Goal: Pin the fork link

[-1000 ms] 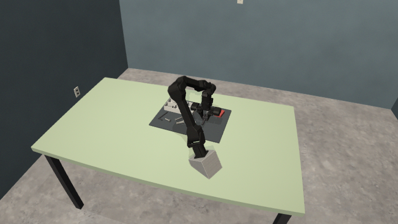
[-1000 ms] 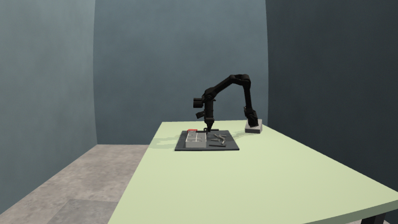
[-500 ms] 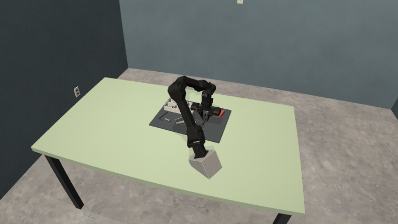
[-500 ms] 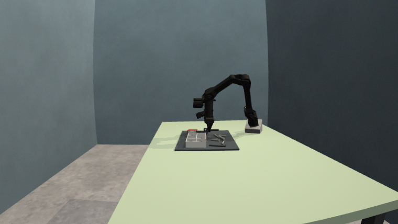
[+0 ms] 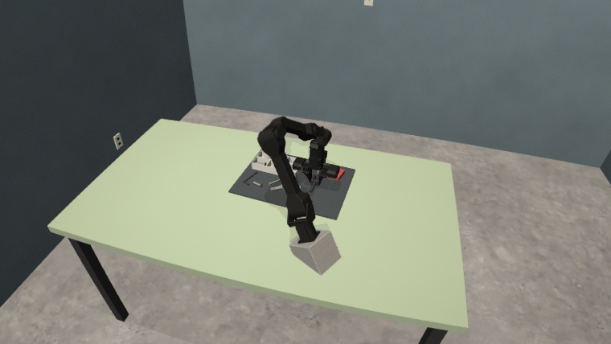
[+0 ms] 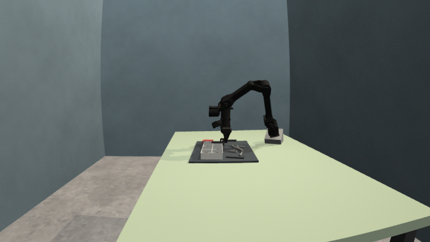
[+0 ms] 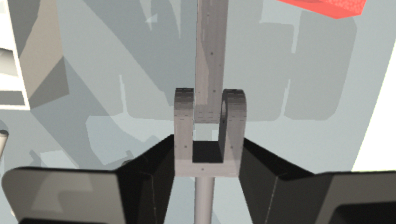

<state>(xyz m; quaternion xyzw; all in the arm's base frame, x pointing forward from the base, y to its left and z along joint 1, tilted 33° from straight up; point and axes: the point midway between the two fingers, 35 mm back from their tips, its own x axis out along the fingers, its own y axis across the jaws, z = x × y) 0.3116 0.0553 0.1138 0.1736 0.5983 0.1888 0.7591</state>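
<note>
Now: the eye plate 5 cm below my hand and 3 cm ahead of it. The rest, counted from my hand: red block 12 cm ahead, 6 cm to the right, 5 cm below; white parts box 21 cm to the left, 6 cm ahead, 5 cm below; mat 10 cm to the left, 6 cm below, 1 cm ahead.
</note>
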